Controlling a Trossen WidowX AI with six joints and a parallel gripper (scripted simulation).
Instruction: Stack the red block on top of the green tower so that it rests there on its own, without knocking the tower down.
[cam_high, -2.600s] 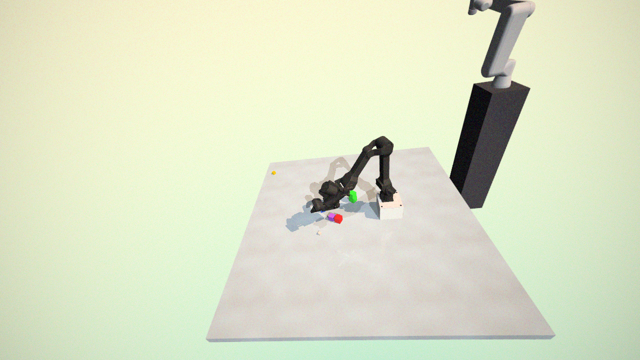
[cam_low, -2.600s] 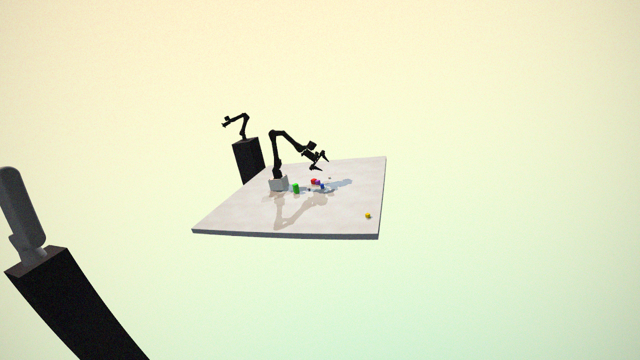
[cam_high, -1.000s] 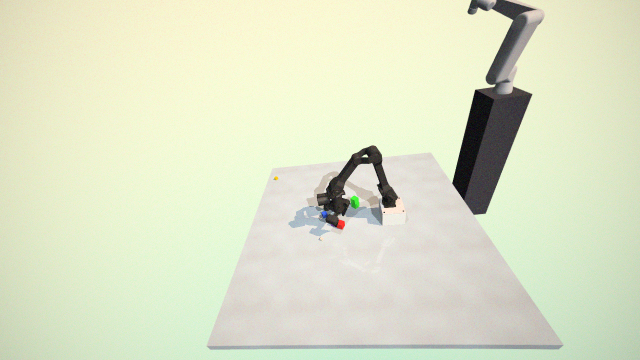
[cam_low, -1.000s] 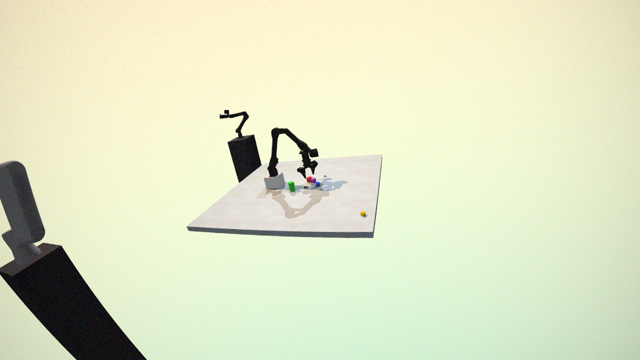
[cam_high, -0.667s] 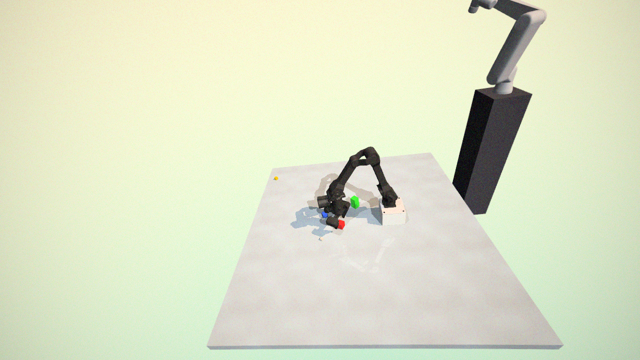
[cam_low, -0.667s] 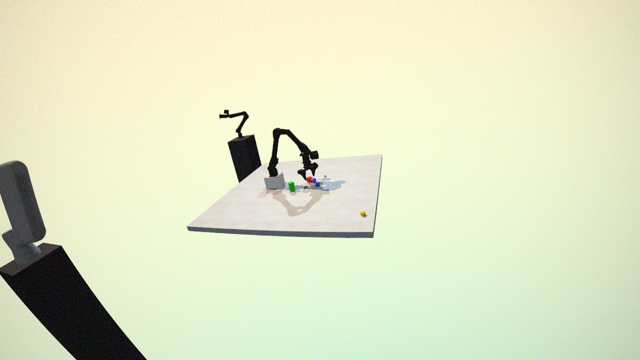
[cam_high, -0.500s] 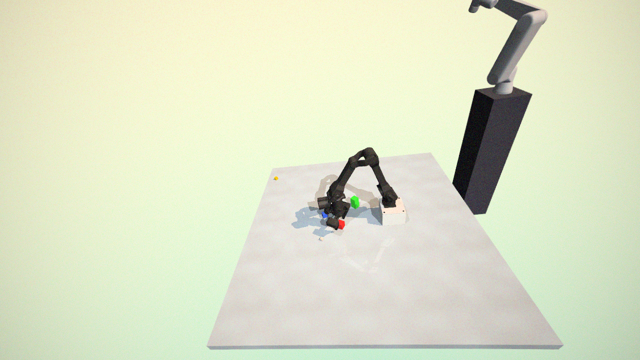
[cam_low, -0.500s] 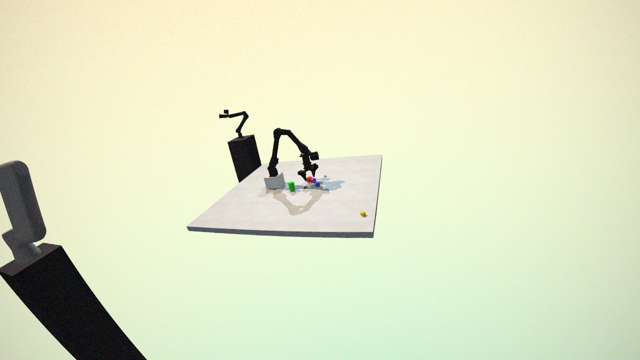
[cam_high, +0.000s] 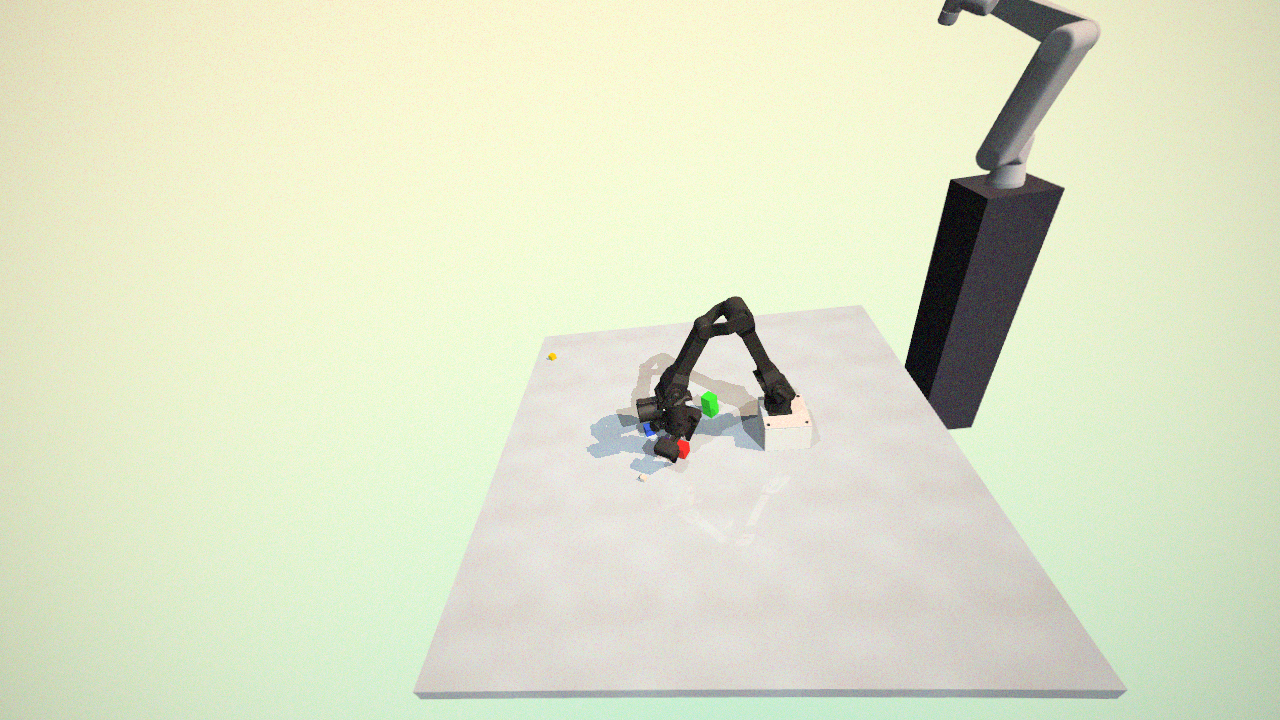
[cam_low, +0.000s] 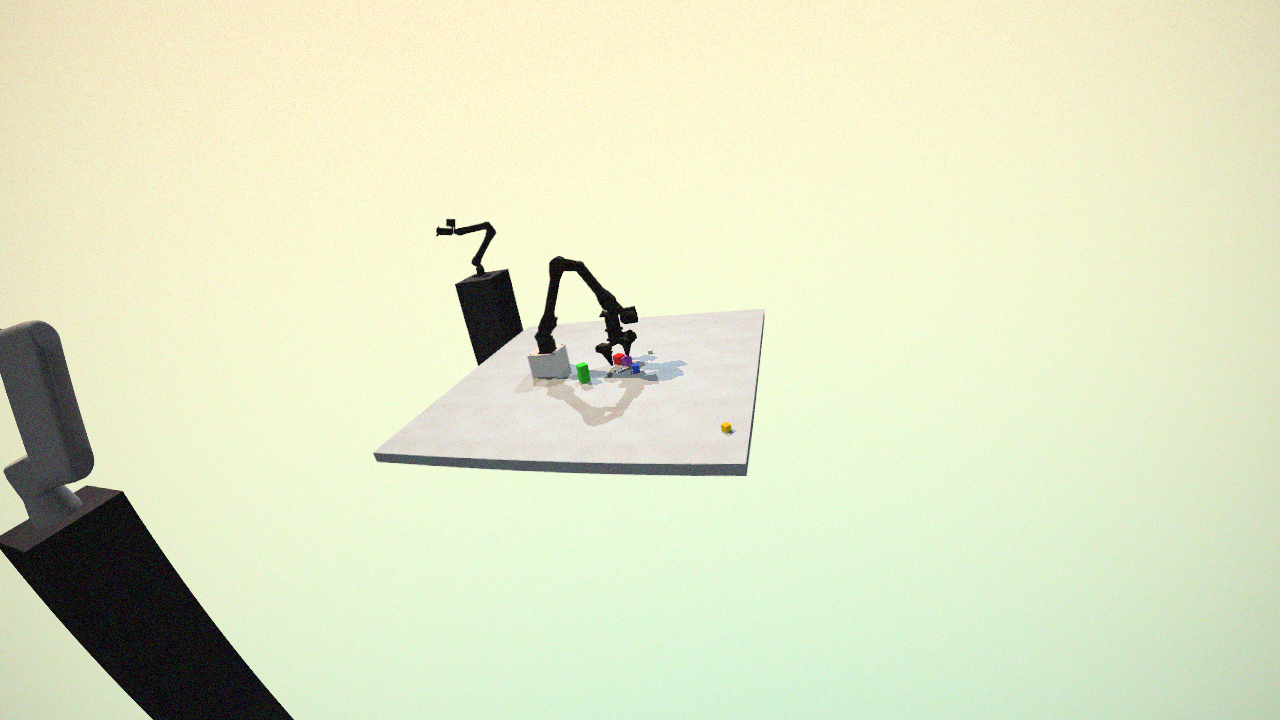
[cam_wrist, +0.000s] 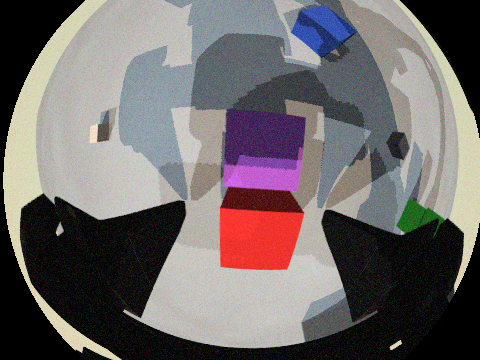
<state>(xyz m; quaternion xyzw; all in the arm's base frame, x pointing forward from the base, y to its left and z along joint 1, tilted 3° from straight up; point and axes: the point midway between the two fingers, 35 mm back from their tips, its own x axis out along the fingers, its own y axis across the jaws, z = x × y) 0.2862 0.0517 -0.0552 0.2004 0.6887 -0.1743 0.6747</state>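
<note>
My gripper tip is 10 mm below the red block. Round my gripper tip: purple block (30 mm ahead, 20 mm to the right, 10 mm above); blue block (90 mm ahead, 100 mm to the right, 10 mm above); small dark cube (10 mm behind, 130 mm to the right).
</note>
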